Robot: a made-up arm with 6 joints.
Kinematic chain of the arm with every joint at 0, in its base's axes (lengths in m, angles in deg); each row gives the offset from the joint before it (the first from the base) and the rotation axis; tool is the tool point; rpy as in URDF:
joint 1: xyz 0 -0.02 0.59 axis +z
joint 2: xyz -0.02 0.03 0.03 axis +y
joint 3: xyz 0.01 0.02 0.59 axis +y
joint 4: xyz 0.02 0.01 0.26 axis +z
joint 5: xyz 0.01 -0.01 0 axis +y
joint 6: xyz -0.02 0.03 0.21 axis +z
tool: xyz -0.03 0 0.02 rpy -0.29 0.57 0.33
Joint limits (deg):
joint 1: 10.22..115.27
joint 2: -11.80..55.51
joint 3: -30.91..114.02
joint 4: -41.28..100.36
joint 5: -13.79..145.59
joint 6: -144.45..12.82
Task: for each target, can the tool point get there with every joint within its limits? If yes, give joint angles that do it. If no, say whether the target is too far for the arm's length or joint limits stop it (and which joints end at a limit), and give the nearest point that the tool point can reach.
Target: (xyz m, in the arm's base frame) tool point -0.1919 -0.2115 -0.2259
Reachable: no: joint limits stop it (at a limit: joint 1, joint 2, joint 3) | nearest point -0.2498 0.2650 0.4881 | short by 0.860 m
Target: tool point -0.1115 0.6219 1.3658
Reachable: yes | joints 74.96 43.25 -18.32 76.77 72.38 -9.57
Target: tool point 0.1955 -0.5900 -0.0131
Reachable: no: joint limits stop it (at a limit: joint 1, joint 2, joint 3, joint 4, joint 6) | nearest point 0.3749 -0.0142 0.5192 | short by 0.804 m
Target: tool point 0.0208 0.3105 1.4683
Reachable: yes | joints 79.35 -1.96 24.01 -18.47 65.23 -90.89
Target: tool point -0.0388 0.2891 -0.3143
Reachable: no: joint limits stop it (at a limit: joint 2, joint 3) | nearest point -0.0561 0.4267 0.4518 | short by 0.779 m
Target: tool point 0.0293 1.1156 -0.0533
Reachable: no: too far | nearest point 0.0193 0.7295 0.5302 | short by 0.700 m
